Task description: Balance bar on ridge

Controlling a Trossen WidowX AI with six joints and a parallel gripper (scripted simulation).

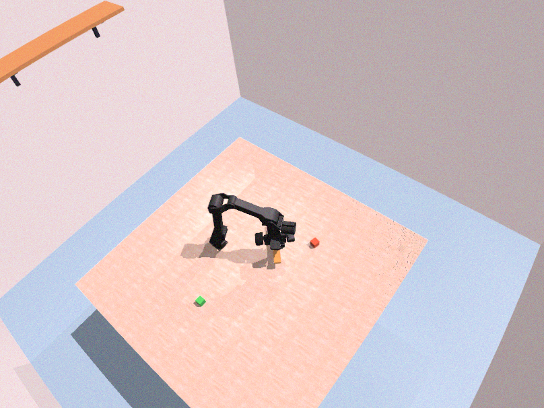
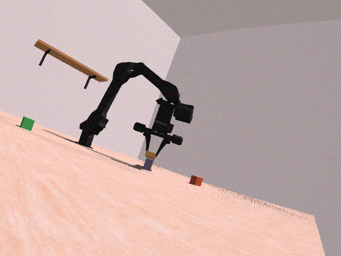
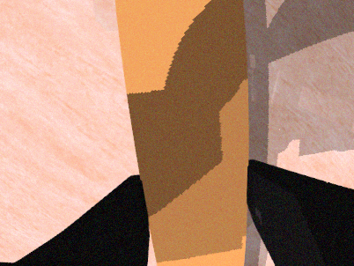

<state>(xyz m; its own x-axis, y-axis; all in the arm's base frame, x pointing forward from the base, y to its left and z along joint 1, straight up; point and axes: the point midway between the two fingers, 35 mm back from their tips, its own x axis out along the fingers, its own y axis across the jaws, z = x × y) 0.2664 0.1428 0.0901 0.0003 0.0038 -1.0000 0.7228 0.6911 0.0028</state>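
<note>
Right now the bar is 2 cm to the left of my gripper tip and 2 cm behind it. The rest, counted from my gripper tip: green cube: 43 cm to the right, 11 cm behind, 4 cm below; red cube: 15 cm to the left, 13 cm ahead, 4 cm below.
</note>
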